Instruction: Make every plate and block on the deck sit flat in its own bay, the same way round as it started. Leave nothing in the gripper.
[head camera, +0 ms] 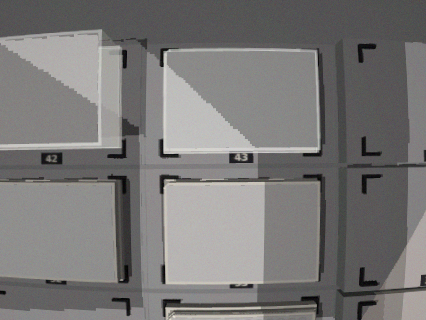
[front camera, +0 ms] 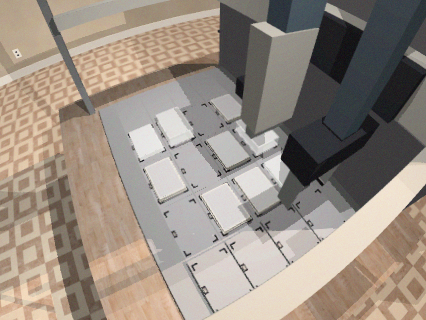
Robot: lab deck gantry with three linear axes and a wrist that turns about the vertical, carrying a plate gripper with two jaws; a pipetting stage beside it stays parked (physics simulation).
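Places are measured from the robot's base along level axes (x back, y right, z up), in centimetres.
Pixels of known places: gripper, fingertip midpoint: (front camera: 301, 190); robot's base, origin of the base link: (front camera: 129, 135).
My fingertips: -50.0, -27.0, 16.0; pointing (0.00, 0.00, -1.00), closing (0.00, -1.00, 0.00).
Observation:
For each thing: its top centre in the pictures, then the offset to it from my fingertips, as dx, dy, dz. "spot": a spot on its surface instead.
- clear-edged plate, middle of its top: (head camera: 242, 98) (front camera: 286, 172) +10.8, -9.4, -14.5
- taller translucent piece, middle of its top: (head camera: 19, 89) (front camera: 257, 128) +27.2, -9.8, -11.5
- bay 33, surface spot: (head camera: 215, 230) (front camera: 254, 181) spot: +13.0, +1.0, -14.5
- bay 32, surface spot: (head camera: 55, 230) (front camera: 229, 150) spot: +26.1, +1.1, -14.5
- bay 23, surface spot: (head camera: 240, 314) spot: +11.0, +8.1, -14.6
My gripper (front camera: 305, 193) is at the deck's back right in the front view, jaws apart, with no plate seen between them; the far jaw is mostly hidden. A clear-edged plate (front camera: 272, 166) (head camera: 240, 100) sits square in bay 43, partly behind the gripper. A taller translucent piece (front camera: 265, 143) (head camera: 50, 95) is in bay 42, cut off in the head view; I cannot tell whether it is level. Plates lie in bay 33 (front camera: 256, 189) (head camera: 215, 230), bay 32 (front camera: 227, 149) (head camera: 55, 230) and bay 23 (front camera: 225, 207) (head camera: 240, 314). More plates or blocks (front camera: 174, 125) (front camera: 146, 141) (front camera: 165, 179) (front camera: 226, 107) stand left and behind.
The parked pipetting stage (front camera: 280, 75) hangs beside the gripper and hides part of the back row. A pale gantry beam (front camera: 360, 235) crosses the front right. Bays with black corner marks show between the plates and to the right. A frame post (front camera: 75, 75) stands at the left.

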